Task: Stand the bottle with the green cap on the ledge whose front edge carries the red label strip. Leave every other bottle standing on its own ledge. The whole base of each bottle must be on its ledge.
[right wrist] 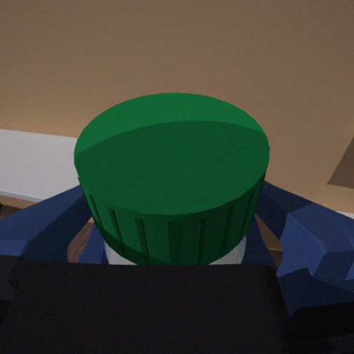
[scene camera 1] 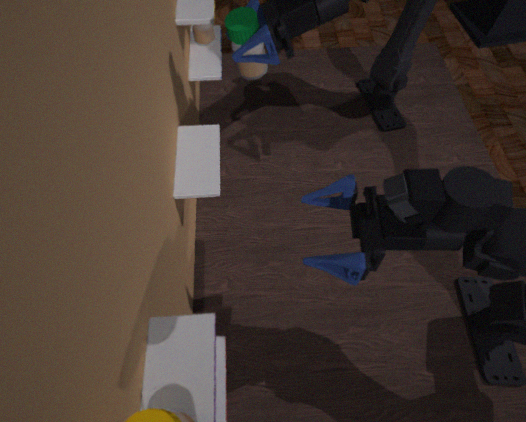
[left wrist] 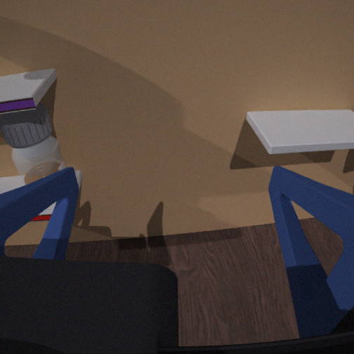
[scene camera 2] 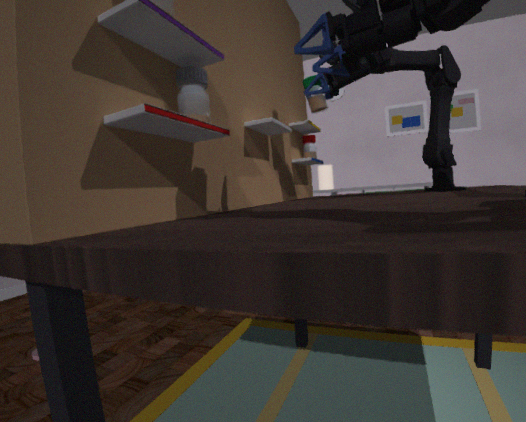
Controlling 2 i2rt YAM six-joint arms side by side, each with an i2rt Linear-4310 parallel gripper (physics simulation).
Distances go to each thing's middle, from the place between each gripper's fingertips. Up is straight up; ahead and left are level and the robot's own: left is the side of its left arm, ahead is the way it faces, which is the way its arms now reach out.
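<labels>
My right gripper is 190 mm above the blue-strip ledge (scene camera 1: pixel 204 61), 260 mm to the left of it and 50 mm short of it. I see the grey-capped bottle (scene camera 2: pixel 193 101) 130 mm below my right hand, 130 mm ahead of it and 480 mm to the left of it. The red-strip ledge (scene camera 2: pixel 135 118) is 190 mm below my right hand, 130 mm ahead of it and 540 mm to the left of it.
From my left hand, the grey-capped bottle is 90 mm below, 180 mm ahead and 130 mm to the left. The red-strip ledge is 150 mm below my left hand, 180 mm ahead of it and 190 mm to the left of it, while the blue-strip ledge is 150 mm below my left hand, 100 mm ahead of it and 610 mm to the right of it. Going by its middle, the red-strip ledge is nearer to my left hand than to my right gripper.
</labels>
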